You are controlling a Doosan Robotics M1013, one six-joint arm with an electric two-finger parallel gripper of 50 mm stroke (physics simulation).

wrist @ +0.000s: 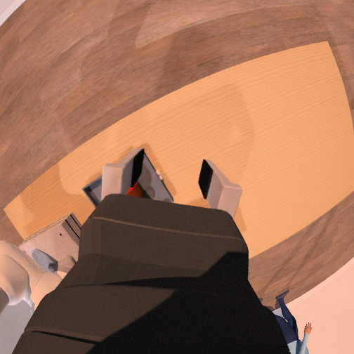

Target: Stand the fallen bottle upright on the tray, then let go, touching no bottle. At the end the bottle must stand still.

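The bottle (135, 190) shows as a small red and brown part inside the grey tray (151, 182), left of centre in the wrist view. The left finger and the dark gripper body hide the rest of it, so its full pose cannot be told. My gripper (171, 165) is open, with nothing between its fingers. The left finger overlaps the tray and the bottle in the view; the right finger appears over the wooden table (280, 110), to the right of the tray. The height of the fingers above the tray cannot be told.
A small whitish piece (159, 175) is beside the tray's right wall. A pale box-like unit with dark slots (57, 237) and pale rounded arm parts (14, 272) are at the lower left. A person in blue (289, 325) shows beyond the table at the lower right.
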